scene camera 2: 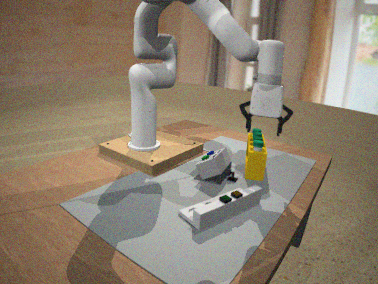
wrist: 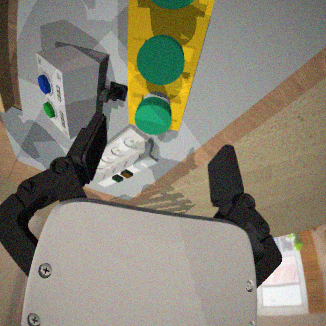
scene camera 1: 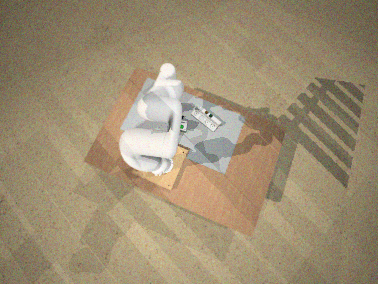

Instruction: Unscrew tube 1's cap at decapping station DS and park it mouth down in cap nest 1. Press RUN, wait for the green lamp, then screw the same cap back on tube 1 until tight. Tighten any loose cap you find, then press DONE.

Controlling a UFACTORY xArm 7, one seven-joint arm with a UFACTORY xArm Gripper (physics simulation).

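Places are measured from the arm's base along level axes (x left, y back, z up), in millimetres.
Pixels of known places: gripper, fingertip midpoint: (scene camera 2: 263, 133) (wrist: 163, 140); arm's base, origin of the base link: (scene camera 2: 144, 145).
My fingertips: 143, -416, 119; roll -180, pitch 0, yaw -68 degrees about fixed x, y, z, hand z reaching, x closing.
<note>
Ahead of a thing's pixels: the offset from my fingertips to its top centre, as dx, dy, dz. "spot": to the spot under its first point. Level surfaces: height alone.
The yellow rack @(+58, +45, -49) (scene camera 2: 255, 170) (wrist: 136, 35) holds upright tubes with green caps in a row. The nearest cap @(-10, +8, -28) (wrist: 153, 116) (scene camera 2: 257, 143) has a bit of pale tube neck showing; another cap @(+36, +32, -31) (wrist: 160, 59) is beside it. Which is tube 1 cannot be told. My gripper (scene camera 2: 264, 132) (wrist: 163, 140) is open and empty above the rack. The grey button box @(-102, +113, -68) (wrist: 82, 85) (scene camera 2: 215, 166) has a blue button @(-87, +141, -77) (wrist: 44, 84) and a green button @(-130, +129, -77) (wrist: 49, 109); its labels are too blurred to read. The white strip (scene camera 1: 205, 120) (scene camera 2: 222, 208) (wrist: 125, 149) has round nests, a dark green square @(spot: -274, -46, -99) (wrist: 117, 178) (scene camera 2: 225, 199) and an amber one (wrist: 127, 173) (scene camera 2: 236, 194).
A small black fixture @(spot: -81, +47, -146) (wrist: 118, 91) (scene camera 2: 232, 176) stands between the button box and the rack. The arm's wooden base (scene camera 2: 170, 159) (scene camera 1: 175, 180) is behind the box. A grey mat @(dz -152) (scene camera 2: 150, 235) lies on the wooden table @(dz -154) (scene camera 1: 220, 200). The arm hides the rack in scene camera 1.
</note>
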